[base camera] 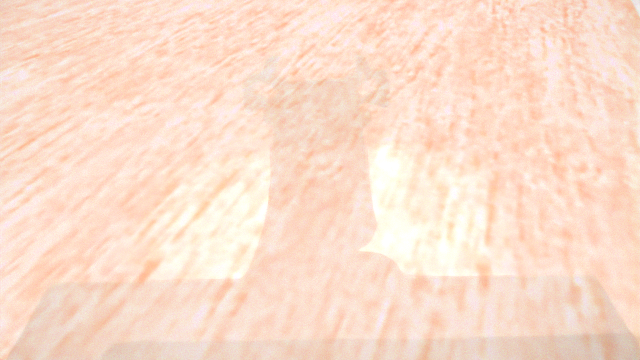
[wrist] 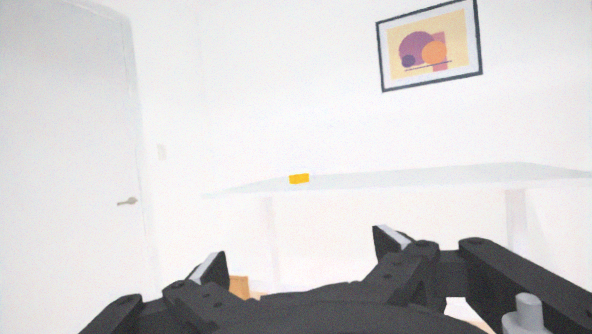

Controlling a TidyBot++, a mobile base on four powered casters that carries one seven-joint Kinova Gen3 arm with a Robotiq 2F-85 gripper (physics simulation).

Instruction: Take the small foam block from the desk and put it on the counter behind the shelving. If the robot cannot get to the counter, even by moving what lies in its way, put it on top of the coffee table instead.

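Places are measured from the arm's base along level axes (x ahead, y left, z up), in centimetres.
Pixels of known places: gripper, between the fingertips: (wrist: 301, 254).
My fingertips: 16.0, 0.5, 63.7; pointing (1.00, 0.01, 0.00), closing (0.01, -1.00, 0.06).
Behind a point stands the place of what it marks, as x, y, z.
A small yellow-orange foam block (wrist: 299, 178) @[141.1, -2.8, 57.9] lies on a pale desk (wrist: 425, 174) @[122.2, -61.2, 55.3] in the middle of the wrist view, left of the desk's centre. My gripper (wrist: 301, 254) @[16.0, 0.5, 63.7] is open, with its two fingers wide apart and nothing between them. The block is some way beyond the fingertips and shows above the gap between them. The counter, the shelving and the coffee table do not show in either view that I can make out.
A white door (wrist: 70, 150) @[138.8, 114.8, 84.7] with a handle stands at the left. A framed picture (wrist: 425, 47) @[157.7, -85.8, 126.8] hangs on the wall above the desk. An orange-brown object (wrist: 239, 287) @[197.7, 49.5, -24.8] shows low behind the left finger. The base camera shows pinkish wood-grain floor (base camera: 150, 100) @[68.8, 31.7, -39.7] with the robot's shadow.
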